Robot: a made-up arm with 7 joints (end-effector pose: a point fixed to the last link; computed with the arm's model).
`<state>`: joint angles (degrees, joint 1 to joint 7).
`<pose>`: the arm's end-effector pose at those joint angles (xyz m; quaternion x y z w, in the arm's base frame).
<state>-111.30 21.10 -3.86 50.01 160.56 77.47 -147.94</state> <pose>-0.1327 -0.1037 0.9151 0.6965 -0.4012 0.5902 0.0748</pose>
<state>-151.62 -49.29 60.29 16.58 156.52 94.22 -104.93</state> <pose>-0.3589 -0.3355 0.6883 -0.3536 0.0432 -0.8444 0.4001</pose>
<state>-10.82 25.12 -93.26 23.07 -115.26 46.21 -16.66</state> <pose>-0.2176 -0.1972 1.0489 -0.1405 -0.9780 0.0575 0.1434</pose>
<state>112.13 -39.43 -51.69 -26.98 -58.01 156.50 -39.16</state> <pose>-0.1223 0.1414 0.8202 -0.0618 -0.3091 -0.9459 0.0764</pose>
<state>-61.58 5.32 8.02 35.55 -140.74 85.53 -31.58</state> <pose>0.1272 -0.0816 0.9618 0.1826 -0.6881 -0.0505 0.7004</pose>
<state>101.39 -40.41 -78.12 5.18 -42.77 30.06 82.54</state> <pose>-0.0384 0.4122 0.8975 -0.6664 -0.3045 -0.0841 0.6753</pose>
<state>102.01 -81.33 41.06 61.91 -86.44 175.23 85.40</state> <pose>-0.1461 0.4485 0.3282 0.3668 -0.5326 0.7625 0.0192</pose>
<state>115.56 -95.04 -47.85 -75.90 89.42 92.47 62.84</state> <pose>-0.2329 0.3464 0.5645 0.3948 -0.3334 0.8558 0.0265</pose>
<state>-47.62 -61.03 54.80 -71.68 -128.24 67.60 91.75</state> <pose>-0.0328 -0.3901 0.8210 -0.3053 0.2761 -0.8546 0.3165</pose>
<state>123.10 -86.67 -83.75 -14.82 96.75 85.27 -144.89</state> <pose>-0.2569 0.5268 0.5223 0.3713 0.7118 0.5448 0.2422</pose>
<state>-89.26 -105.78 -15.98 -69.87 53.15 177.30 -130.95</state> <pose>-0.0532 -0.4605 0.4364 0.0433 -0.7542 0.5895 0.2860</pose>
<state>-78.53 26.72 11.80 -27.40 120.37 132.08 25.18</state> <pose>-0.1583 0.2715 0.8955 -0.2151 -0.9138 -0.0880 0.3331</pose>
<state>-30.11 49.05 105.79 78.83 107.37 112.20 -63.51</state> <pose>-0.1179 0.2597 0.5645 -0.7536 -0.4527 0.2797 0.3859</pose>
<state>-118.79 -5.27 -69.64 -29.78 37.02 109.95 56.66</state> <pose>0.0817 0.0385 0.9453 0.9082 -0.1561 0.3162 0.2253</pose>
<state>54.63 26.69 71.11 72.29 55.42 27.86 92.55</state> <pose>-0.2009 0.0241 0.8626 -0.1797 0.0539 0.9787 0.0838</pose>
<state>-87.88 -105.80 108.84 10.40 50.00 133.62 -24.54</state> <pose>0.0057 -0.5425 0.1572 0.3081 0.1914 -0.6881 0.6285</pose>
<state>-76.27 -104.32 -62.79 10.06 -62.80 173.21 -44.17</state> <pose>0.0828 -0.5593 0.2580 0.8023 0.1433 -0.2915 0.5007</pose>
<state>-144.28 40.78 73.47 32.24 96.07 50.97 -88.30</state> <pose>0.3252 0.0509 0.9433 0.9956 -0.0406 0.0202 0.0820</pose>
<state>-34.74 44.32 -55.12 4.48 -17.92 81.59 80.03</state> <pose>-0.4250 0.2296 0.8102 -0.5175 -0.3270 -0.7865 0.0820</pose>
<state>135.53 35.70 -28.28 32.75 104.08 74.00 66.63</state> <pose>0.3340 0.0002 0.9404 0.7601 -0.1762 0.6238 0.0464</pose>
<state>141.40 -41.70 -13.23 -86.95 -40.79 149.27 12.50</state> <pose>0.0669 -0.0094 0.7251 0.3150 -0.2900 -0.6144 0.6628</pose>
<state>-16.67 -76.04 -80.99 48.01 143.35 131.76 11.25</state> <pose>0.3244 -0.4772 0.4099 -0.3321 0.1086 -0.7156 0.6049</pose>
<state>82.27 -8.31 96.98 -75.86 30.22 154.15 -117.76</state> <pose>0.3173 0.0387 0.7135 -0.2594 0.2517 0.3900 0.8469</pose>
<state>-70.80 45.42 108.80 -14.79 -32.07 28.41 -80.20</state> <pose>-0.4275 0.3108 0.9037 0.8264 0.0062 0.4004 0.3958</pose>
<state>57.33 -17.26 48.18 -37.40 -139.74 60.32 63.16</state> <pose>0.1239 -0.1481 1.0143 -0.5121 -0.1208 -0.3477 0.7760</pose>
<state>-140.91 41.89 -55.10 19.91 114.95 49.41 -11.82</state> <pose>0.1133 0.4313 0.9139 0.8291 -0.2781 0.4641 0.1412</pose>
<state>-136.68 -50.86 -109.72 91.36 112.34 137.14 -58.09</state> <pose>-0.2773 0.1245 0.6138 -0.4979 -0.5795 0.3002 0.5711</pose>
